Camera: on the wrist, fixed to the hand. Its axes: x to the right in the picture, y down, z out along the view.
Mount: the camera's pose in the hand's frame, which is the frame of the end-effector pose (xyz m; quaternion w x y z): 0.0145 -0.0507 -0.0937 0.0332 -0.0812 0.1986 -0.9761
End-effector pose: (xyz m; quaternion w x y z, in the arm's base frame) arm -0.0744 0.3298 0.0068 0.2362 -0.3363 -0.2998 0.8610
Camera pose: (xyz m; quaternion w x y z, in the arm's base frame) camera -0.0061 0.4080 -0.0210 0.8805 0.0913 -0.3612 -0.2931
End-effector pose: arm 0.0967 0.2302 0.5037 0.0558 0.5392 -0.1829 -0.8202
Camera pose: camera 0.1809 0.2505 0.4400 0.7187 -0.3548 -0.5979 -0.0105
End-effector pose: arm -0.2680 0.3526 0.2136 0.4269 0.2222 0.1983 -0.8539
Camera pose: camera -0.2975 0.4210 0.1361 0.8407 0.0513 -0.3776 0.3848
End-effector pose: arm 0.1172 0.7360 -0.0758 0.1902 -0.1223 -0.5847 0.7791
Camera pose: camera 0.1507 0.8357 -0.0536 0.8730 0.3965 -0.1643 -0.2316
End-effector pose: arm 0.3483 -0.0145 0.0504 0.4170 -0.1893 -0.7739 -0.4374
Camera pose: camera 0.3515 -0.1214 0.0611 0.2748 -0.8022 0.0921 0.5220
